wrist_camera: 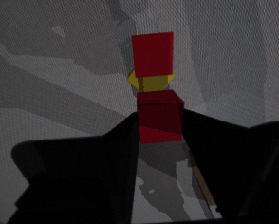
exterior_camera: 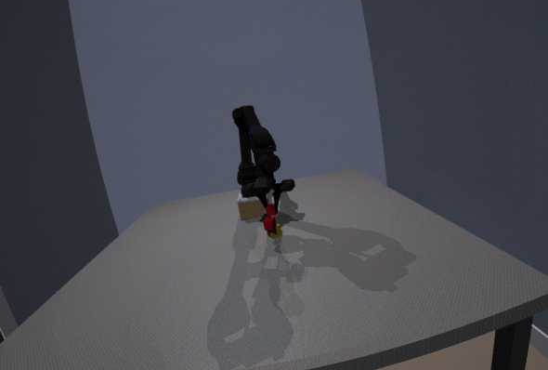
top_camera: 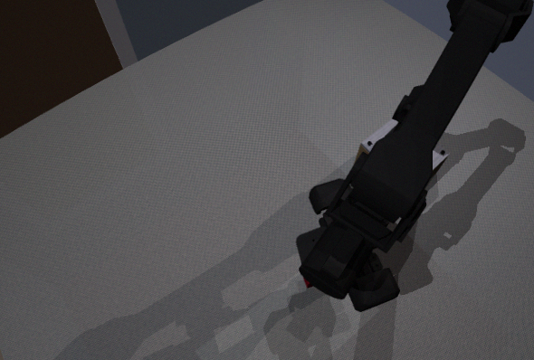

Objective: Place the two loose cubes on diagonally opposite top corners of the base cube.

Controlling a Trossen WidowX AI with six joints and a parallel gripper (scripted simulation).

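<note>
Now: the yellow base cube 20 mm ahead of my gripper tip, 10 mm to the right of it and 70 mm below it.
</note>
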